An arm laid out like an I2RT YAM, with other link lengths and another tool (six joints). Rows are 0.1 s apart.
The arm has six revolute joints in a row. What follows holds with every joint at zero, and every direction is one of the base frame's.
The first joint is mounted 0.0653 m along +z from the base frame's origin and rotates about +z.
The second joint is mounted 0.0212 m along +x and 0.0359 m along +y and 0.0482 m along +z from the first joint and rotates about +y.
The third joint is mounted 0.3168 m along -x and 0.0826 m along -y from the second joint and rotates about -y.
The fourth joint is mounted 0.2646 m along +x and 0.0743 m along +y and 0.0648 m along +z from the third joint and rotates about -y.
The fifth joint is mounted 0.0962 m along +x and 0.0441 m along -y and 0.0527 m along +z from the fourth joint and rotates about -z.
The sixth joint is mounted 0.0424 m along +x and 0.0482 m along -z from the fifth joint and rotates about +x.
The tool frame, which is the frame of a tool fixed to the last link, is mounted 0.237 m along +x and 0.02 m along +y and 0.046 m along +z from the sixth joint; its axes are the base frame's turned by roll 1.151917, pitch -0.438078 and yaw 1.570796 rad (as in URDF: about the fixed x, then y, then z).
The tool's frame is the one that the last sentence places.
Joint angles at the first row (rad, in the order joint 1, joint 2, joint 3, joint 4, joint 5, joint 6):
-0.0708, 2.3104, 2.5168, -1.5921, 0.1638, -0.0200
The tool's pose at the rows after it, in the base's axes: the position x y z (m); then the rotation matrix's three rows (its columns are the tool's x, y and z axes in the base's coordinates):
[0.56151 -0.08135 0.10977], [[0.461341 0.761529 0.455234], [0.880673 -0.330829 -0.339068], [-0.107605 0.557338 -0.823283]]
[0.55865 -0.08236 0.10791], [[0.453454 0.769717 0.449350], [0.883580 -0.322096 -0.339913], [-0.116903 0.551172 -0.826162]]
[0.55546 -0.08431 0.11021], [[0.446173 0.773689 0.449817], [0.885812 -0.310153 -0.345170], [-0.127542 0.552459 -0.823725]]
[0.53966 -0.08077 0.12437], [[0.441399 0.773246 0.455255], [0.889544 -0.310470 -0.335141], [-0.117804 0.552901 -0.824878]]
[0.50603 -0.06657 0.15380], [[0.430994 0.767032 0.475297], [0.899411 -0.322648 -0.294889], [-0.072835 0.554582 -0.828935]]
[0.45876 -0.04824 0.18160], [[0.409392 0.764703 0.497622], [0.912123 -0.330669 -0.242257], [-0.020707 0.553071 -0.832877]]
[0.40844 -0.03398 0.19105], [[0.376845 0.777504 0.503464], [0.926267 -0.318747 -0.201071], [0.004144 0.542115 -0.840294]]
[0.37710 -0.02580 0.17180], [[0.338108 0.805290 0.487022], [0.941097 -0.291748 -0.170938], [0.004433 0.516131 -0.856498]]
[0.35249 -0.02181 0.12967], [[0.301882 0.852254 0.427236], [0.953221 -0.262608 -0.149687], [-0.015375 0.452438 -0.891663]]
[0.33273 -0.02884 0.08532], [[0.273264 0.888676 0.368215], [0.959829 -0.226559 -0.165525], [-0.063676 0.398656 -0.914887]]
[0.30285 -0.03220 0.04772], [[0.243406 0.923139 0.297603], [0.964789 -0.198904 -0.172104], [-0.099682 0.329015 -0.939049]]
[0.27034 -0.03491 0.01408], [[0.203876 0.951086 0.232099], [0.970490 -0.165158 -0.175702], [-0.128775 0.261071 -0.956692]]
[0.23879 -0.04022 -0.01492], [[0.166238 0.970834 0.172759], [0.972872 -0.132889 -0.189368], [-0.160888 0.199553 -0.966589]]
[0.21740 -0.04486 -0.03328], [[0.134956 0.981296 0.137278], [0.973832 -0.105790 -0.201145], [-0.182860 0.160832 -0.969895]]
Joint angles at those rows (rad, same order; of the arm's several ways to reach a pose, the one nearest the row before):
-0.0708, 2.2864, 2.5183, -1.6825, 0.1680, -0.0460
-0.0711, 2.2860, 2.5130, -1.6860, 0.1730, -0.0547
-0.0708, 2.2742, 2.5000, -1.6852, 0.1829, -0.0635
-0.0719, 2.2043, 2.4317, -1.6821, 0.1730, -0.0696
-0.0738, 2.0605, 2.3062, -1.6829, 0.1291, -0.0799
-0.0761, 1.8824, 2.1467, -1.6844, 0.0757, -0.0997
-0.0765, 1.7180, 1.9732, -1.6779, 0.0429, -0.1310
-0.0765, 1.6222, 1.7973, -1.6257, 0.0284, -0.1711
-0.0765, 1.5929, 1.6249, -1.5570, 0.0265, -0.2089
-0.0765, 1.5883, 1.4689, -1.4719, 0.0608, -0.2363
-0.0765, 1.5837, 1.3331, -1.4181, 0.0841, -0.2592
-0.0765, 1.5780, 1.2018, -1.3636, 0.1066, -0.2886
-0.0765, 1.5764, 1.0836, -1.3094, 0.1371, -0.3118
-0.0765, 1.5761, 1.0042, -1.2678, 0.1619, -0.3313

